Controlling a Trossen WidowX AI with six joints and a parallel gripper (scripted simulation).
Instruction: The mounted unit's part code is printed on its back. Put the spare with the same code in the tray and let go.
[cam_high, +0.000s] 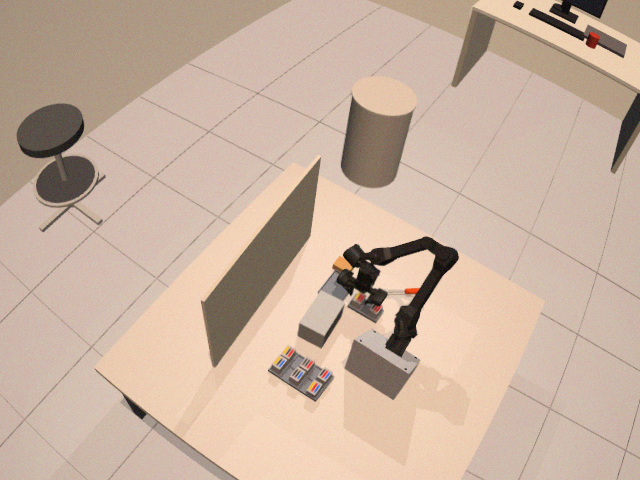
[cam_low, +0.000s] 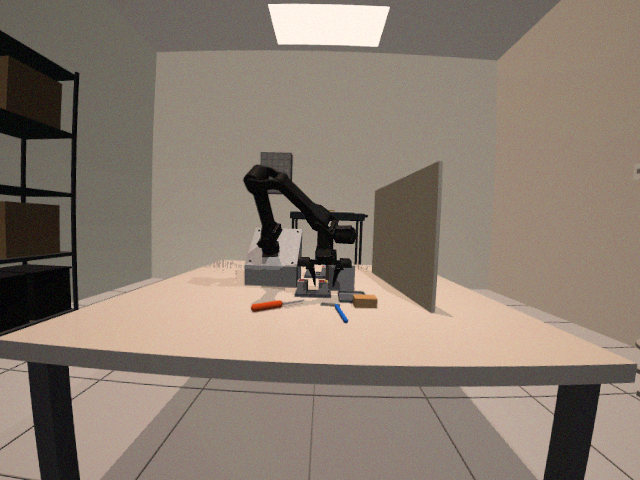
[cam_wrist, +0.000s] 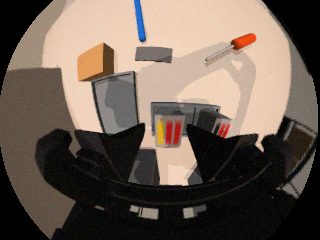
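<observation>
Now: gripper tip 1 cm below the grey spare. The rest, counted from my gripper tip: holder: 4 cm behind, 3 cm below; brown block: 13 cm ahead, 11 cm to the right, 2 cm below; dark grey flat tray: 10 cm ahead, 3 cm below, 2 cm to the right.
</observation>
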